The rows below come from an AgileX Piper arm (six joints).
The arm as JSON. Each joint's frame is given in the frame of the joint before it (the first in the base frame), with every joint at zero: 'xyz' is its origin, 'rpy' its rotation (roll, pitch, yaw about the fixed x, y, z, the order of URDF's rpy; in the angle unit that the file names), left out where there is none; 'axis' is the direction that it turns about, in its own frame. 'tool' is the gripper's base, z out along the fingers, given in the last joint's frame.
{
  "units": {
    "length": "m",
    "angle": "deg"
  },
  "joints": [
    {
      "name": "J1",
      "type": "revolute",
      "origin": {
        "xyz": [
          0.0,
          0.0,
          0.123
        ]
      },
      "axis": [
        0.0,
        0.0,
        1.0
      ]
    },
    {
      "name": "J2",
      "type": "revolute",
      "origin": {
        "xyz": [
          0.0,
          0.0,
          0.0
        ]
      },
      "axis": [
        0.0,
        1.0,
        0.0
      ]
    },
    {
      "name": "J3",
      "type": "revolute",
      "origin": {
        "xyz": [
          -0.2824,
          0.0,
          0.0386
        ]
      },
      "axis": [
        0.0,
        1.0,
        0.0
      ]
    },
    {
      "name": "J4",
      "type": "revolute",
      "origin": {
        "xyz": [
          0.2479,
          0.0,
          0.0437
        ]
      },
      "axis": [
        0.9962,
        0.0,
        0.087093
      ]
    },
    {
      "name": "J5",
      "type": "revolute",
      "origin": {
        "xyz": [
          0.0,
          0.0,
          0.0
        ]
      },
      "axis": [
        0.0,
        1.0,
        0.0
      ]
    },
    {
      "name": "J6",
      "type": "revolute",
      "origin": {
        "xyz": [
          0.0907,
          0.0,
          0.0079
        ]
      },
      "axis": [
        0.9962,
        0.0,
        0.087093
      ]
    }
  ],
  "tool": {
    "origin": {
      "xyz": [
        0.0,
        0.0,
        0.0
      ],
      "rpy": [
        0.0,
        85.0,
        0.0
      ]
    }
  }
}
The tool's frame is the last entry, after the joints.
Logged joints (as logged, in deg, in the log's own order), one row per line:
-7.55 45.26 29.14 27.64 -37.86 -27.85
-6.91 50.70 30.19 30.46 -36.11 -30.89
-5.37 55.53 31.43 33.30 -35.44 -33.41
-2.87 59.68 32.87 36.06 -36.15 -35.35
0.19 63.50 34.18 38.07 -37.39 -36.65
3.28 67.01 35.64 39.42 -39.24 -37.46
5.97 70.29 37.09 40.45 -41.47 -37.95
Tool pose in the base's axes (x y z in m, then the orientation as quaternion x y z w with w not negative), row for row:
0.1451 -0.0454 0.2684 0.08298 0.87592 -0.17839 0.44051
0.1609 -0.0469 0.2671 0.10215 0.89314 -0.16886 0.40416
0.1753 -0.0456 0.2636 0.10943 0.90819 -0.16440 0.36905
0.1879 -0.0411 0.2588 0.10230 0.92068 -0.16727 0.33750
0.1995 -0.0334 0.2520 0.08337 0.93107 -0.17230 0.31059
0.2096 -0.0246 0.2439 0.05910 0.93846 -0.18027 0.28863
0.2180 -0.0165 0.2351 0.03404 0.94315 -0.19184 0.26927
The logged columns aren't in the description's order. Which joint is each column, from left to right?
Columns, left to right: J1, J2, J6, J5, J4, J3.
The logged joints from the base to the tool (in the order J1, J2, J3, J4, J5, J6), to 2 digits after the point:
-7.55 45.26 -27.85 -37.86 27.64 29.14
-6.91 50.70 -30.89 -36.11 30.46 30.19
-5.37 55.53 -33.41 -35.44 33.30 31.43
-2.87 59.68 -35.35 -36.15 36.06 32.87
0.19 63.50 -36.65 -37.39 38.07 34.18
3.28 67.01 -37.46 -39.24 39.42 35.64
5.97 70.29 -37.95 -41.47 40.45 37.09

